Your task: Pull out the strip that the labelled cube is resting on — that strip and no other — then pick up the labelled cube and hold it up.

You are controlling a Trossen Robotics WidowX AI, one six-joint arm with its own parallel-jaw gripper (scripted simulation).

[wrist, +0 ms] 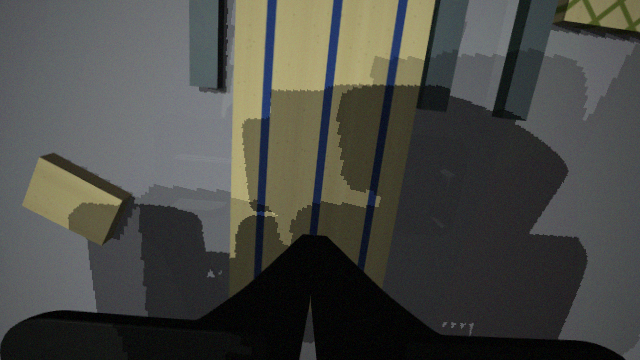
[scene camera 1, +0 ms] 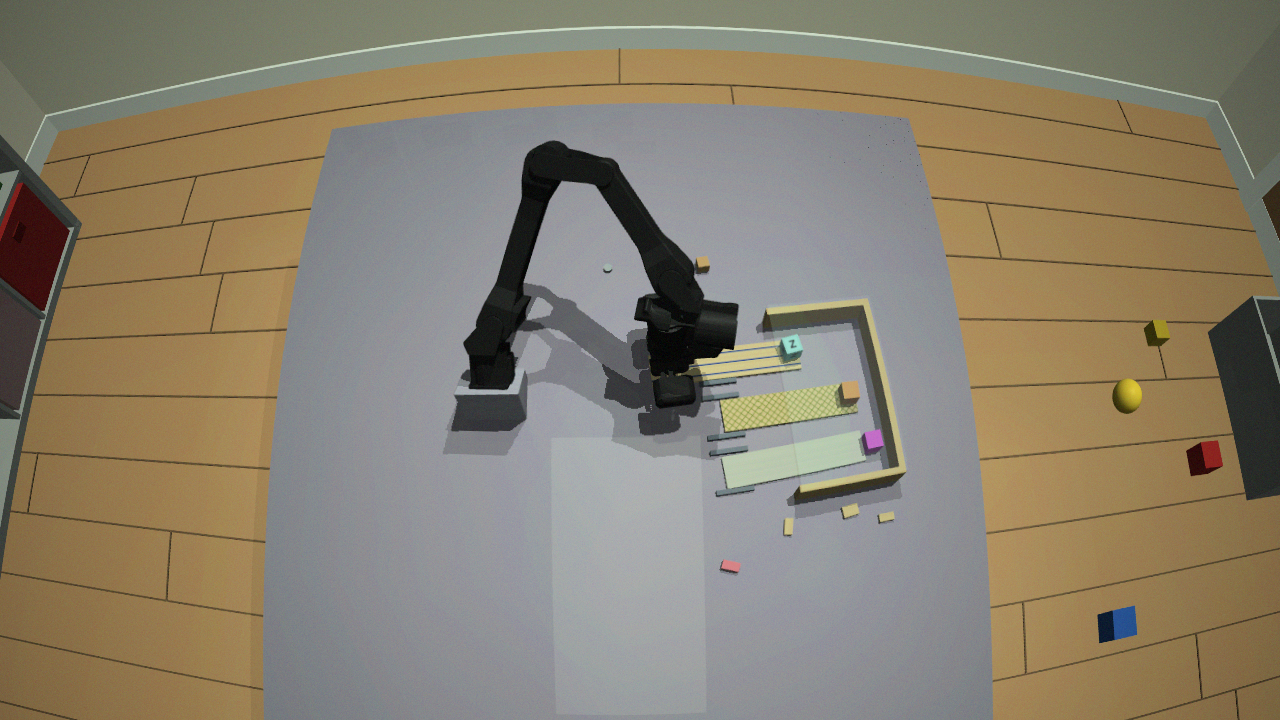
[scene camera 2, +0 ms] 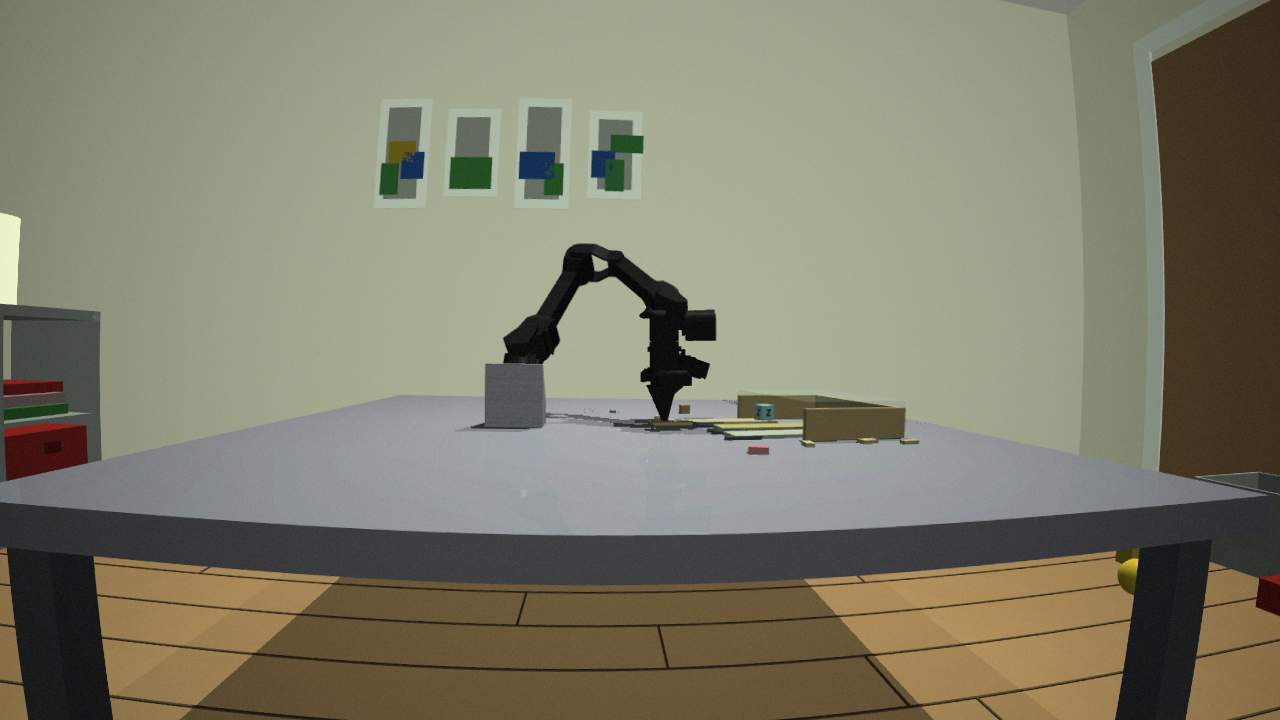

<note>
In view: my gripper (scene camera 1: 666,369).
My gripper shows as well in the wrist view (wrist: 313,247) and in scene camera 2 (scene camera 2: 664,420).
</note>
